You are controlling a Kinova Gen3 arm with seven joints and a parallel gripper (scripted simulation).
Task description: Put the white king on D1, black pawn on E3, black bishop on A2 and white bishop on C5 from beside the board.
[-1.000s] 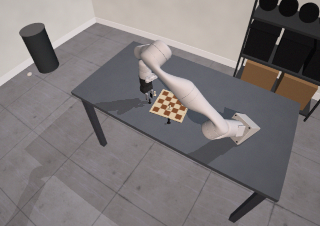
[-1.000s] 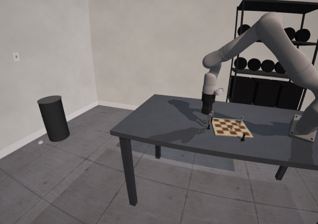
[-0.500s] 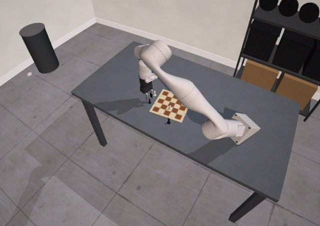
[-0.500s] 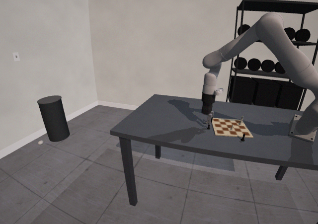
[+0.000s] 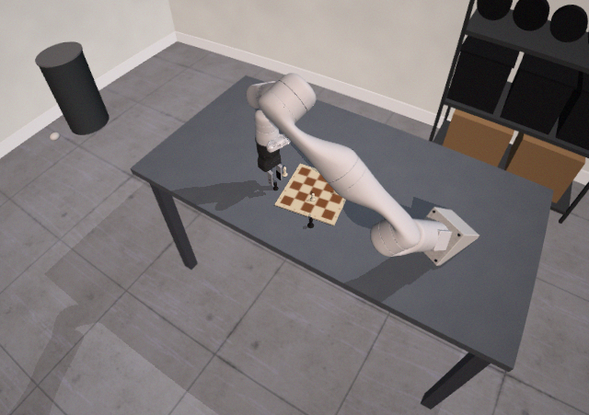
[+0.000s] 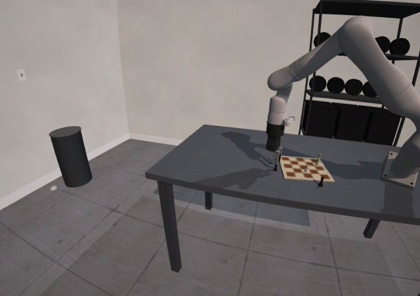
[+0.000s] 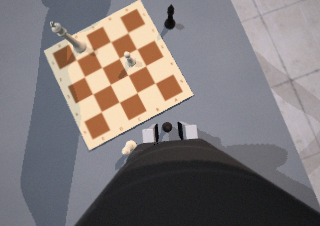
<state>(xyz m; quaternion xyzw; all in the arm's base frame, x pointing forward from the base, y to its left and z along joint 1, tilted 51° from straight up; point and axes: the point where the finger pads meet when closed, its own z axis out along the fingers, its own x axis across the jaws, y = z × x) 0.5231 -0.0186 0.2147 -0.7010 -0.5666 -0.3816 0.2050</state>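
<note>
Right now the black pawn is 4 cm below my hand. Also, from my hand: chessboard (12 cm behind, 8 cm to the right, 5 cm below); white bishop (2 cm ahead, 7 cm to the right, 4 cm below); black bishop (20 cm behind, 4 cm to the left, 4 cm below).
</note>
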